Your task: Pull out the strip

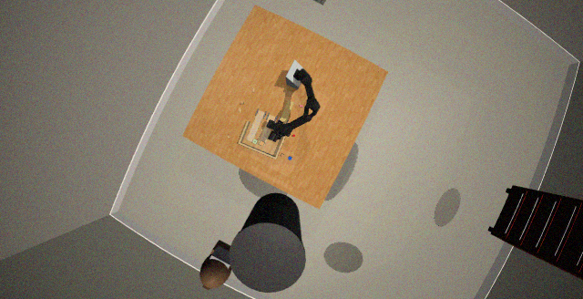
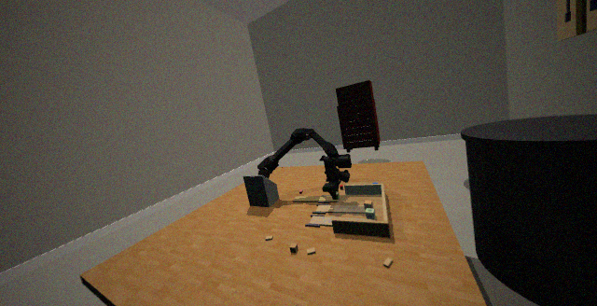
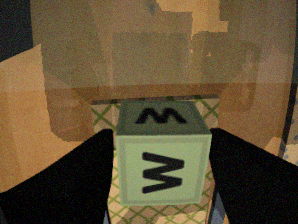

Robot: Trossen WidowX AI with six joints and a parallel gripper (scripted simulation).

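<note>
The cross-hatched strip lies 110 mm behind my gripper tip, 10 mm to the right of it and 10 mm below it.
</note>
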